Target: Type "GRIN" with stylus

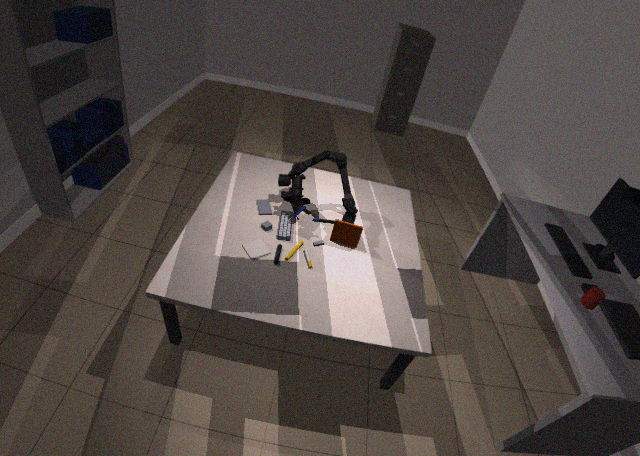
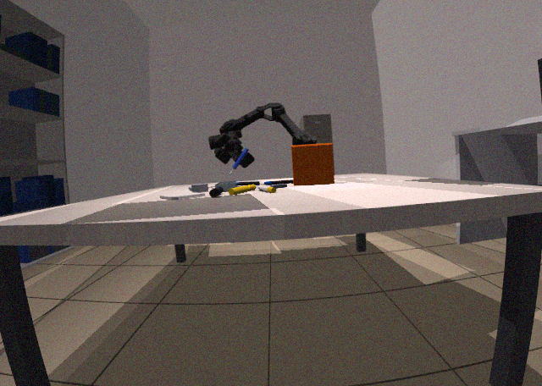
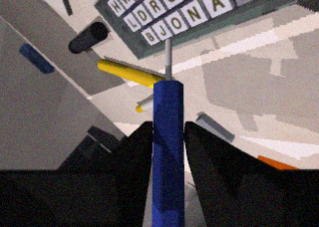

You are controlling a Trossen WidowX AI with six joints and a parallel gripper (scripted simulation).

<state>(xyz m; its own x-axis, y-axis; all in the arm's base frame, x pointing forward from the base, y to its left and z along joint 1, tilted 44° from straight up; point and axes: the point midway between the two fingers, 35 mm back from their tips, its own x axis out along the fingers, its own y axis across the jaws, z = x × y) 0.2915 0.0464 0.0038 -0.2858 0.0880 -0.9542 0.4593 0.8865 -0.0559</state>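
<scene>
My gripper tip is now 3 cm short of the grey stylus tip, 1 cm to the right of it and 4 cm above it. Round my gripper tip: yellow marker 6 cm behind, 18 cm to the left, 9 cm below; then blue stylus 1 cm ahead, 1 cm below; then black marker 1 cm ahead, 24 cm to the left, 9 cm below.
</scene>
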